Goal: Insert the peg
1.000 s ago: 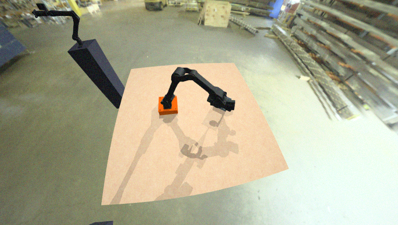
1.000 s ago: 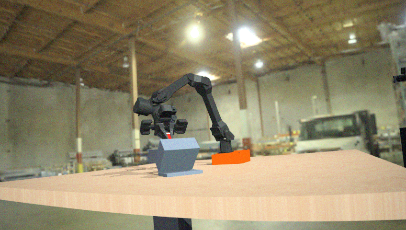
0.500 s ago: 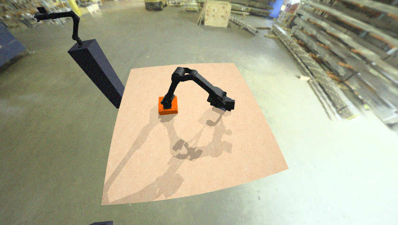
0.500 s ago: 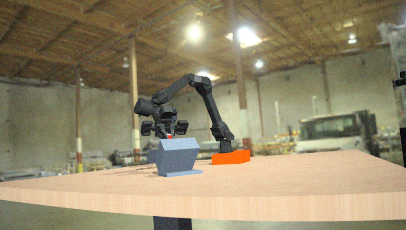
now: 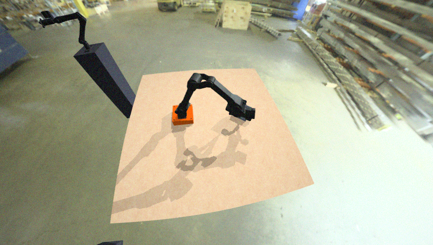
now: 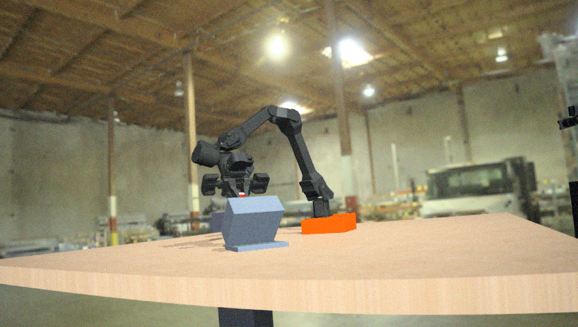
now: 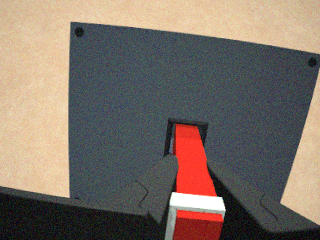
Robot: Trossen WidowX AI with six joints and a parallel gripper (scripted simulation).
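Right now my gripper tip is 40 mm above the blue-grey sloped panel, 30 mm to the right of it and 30 mm short of it. The rest, counted from my gripper tip: red peg (10 mm to the right, 10 mm behind, 10 mm above).
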